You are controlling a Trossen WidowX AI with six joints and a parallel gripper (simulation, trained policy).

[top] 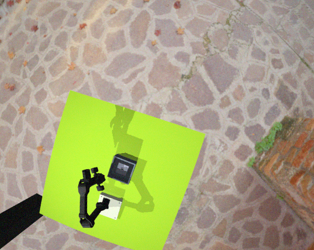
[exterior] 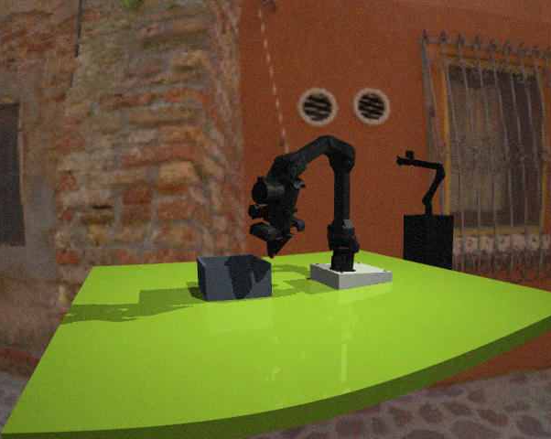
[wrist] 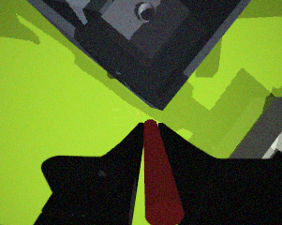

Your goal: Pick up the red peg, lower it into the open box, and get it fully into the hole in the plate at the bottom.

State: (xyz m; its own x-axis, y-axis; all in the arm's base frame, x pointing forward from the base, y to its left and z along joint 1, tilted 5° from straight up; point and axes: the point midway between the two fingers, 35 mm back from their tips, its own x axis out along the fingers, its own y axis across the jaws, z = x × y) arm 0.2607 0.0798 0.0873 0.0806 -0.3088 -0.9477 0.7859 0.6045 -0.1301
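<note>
Right now my gripper tip is 90 mm short of the grey plate, 120 mm to the left of it and 80 mm above it. Also, from my gripper tip: red peg (10 mm to the left, 30 mm above); then dark grey box (90 mm ahead, 120 mm to the right, 100 mm below).
</note>
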